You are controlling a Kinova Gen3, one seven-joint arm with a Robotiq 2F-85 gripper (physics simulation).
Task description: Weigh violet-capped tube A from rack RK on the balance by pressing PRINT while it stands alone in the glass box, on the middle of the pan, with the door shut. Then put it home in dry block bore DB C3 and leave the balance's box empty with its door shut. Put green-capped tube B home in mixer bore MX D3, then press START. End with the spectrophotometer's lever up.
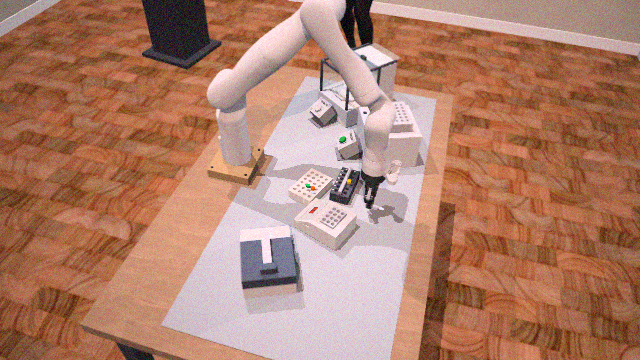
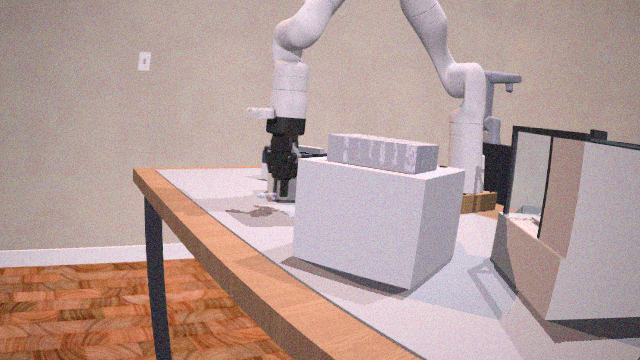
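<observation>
My gripper (image 1: pixel 369 204) (image 2: pixel 283 198) points down, low over the mat beside the dark block, shut on a thin clear tube (image 1: pixel 378 207) (image 2: pixel 268 195) that sticks out sideways from its fingertips. The tube's cap colour cannot be made out. A green cap (image 1: pixel 308 185) shows in the pale bored block (image 1: pixel 296 192), beside an orange cap. The balance (image 1: pixel 389 75) (image 2: pixel 595 230) has a glass box; its door's state is unclear. A white bored unit (image 1: pixel 336 231) has a red display. A green button (image 1: pixel 342 139) is on a small box. The dark-topped instrument (image 1: pixel 250 260) has a pale central strip.
A dark block (image 1: pixel 338 194) with a yellow cap stands between the pale block and the gripper. A tall white box (image 1: pixel 407 147) (image 2: pixel 360 220) carries a bored block (image 1: pixel 401 116) (image 2: pixel 382 152). A small grey-white box (image 1: pixel 322 112) stands before the balance. My arm's base is at the table's side.
</observation>
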